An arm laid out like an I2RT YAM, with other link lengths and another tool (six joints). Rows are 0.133 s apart.
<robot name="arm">
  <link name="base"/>
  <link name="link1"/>
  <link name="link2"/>
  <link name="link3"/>
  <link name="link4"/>
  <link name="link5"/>
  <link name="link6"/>
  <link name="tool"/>
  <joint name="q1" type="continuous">
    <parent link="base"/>
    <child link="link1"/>
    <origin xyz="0 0 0.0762" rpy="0 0 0"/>
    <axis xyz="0 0 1"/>
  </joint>
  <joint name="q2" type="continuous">
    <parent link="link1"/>
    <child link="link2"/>
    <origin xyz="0.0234 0.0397 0.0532" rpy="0 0 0"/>
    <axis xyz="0 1 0"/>
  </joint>
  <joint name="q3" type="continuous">
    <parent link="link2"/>
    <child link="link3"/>
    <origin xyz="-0.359 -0.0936 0" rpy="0 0 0"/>
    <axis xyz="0 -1 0"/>
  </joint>
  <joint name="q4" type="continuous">
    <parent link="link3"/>
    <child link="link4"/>
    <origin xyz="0.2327 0.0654 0.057" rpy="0 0 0"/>
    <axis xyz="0 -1 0"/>
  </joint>
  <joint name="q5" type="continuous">
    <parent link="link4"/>
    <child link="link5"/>
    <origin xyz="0.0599 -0.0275 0.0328" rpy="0 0 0"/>
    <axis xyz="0 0 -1"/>
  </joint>
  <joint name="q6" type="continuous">
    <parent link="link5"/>
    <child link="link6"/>
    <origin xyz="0.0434 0 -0.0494" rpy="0 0 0"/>
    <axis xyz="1 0 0"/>
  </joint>
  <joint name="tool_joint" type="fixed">
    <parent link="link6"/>
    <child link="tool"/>
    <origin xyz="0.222 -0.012 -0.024" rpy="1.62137 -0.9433 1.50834"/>
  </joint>
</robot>
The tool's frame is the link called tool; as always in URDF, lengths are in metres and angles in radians. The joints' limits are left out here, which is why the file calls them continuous.
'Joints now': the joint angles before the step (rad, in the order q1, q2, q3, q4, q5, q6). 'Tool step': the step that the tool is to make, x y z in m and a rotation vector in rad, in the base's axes. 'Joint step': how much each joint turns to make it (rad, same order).
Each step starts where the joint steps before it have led.
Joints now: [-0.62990 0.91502 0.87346 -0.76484 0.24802 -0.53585]
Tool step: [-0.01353 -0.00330 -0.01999 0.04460 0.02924 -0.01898]
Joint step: [-0.15501 0.01868 -0.03873 0.02392 -0.10345 -0.09129]
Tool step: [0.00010 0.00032 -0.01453 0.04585 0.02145 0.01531]
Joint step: [-0.06776 0.03737 -0.01553 0.01064 -0.06601 -0.05311]
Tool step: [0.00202 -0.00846 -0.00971 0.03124 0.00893 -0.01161]
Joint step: [-0.05203 0.05375 -0.00606 0.03148 -0.03544 -0.02345]
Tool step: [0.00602 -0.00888 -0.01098 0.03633 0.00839 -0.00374]
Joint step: [-0.03076 0.06640 -0.00165 0.03442 -0.02847 -0.01242]
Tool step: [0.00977 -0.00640 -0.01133 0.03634 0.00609 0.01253]
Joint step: [-0.01063 0.06550 -0.00002 0.03258 -0.02678 -0.00953]
